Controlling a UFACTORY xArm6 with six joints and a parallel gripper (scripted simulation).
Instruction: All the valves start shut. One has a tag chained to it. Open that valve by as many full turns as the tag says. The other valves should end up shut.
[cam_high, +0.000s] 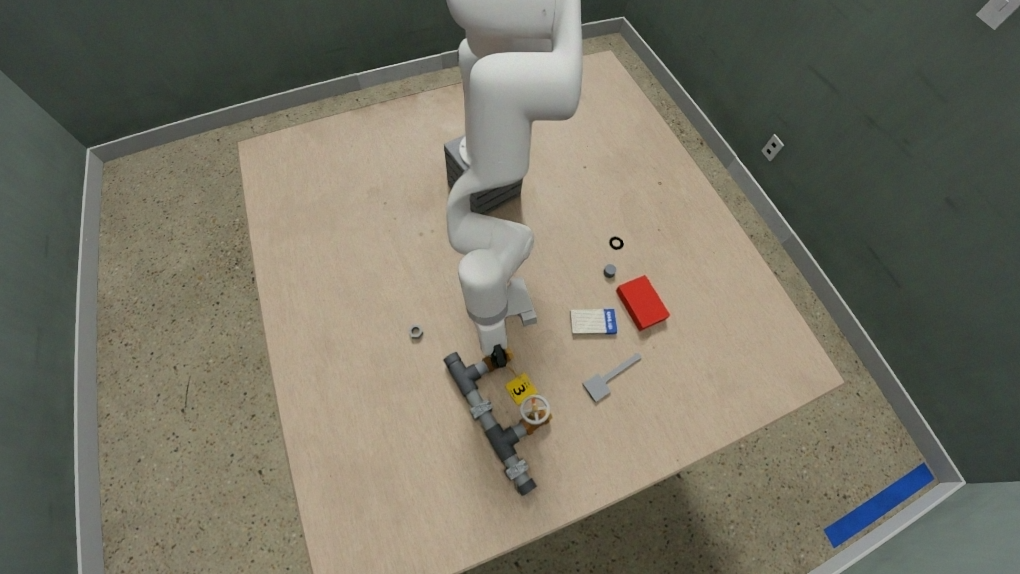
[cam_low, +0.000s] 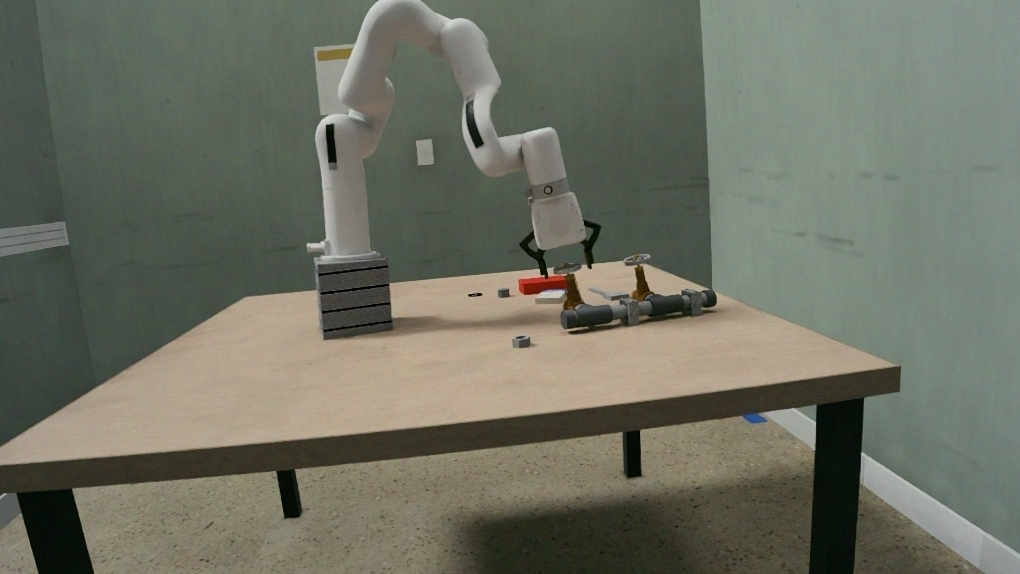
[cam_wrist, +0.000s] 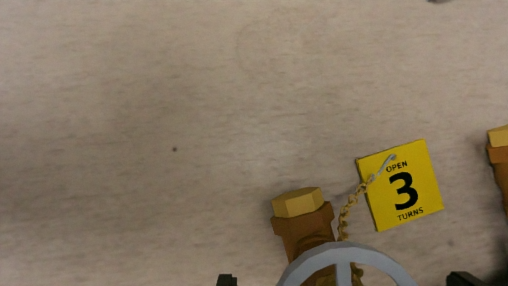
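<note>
The yellow tag lies 11 cm below my hand, 9 cm ahead of it and 4 cm to the left of it. From my hand the other things lie so: grey scraper 22 cm to the left, 16 cm ahead, 11 cm below; then white card 26 cm to the left, 10 cm below, 3 cm ahead; then red block 39 cm to the left, 10 cm below, 4 cm ahead.
</note>
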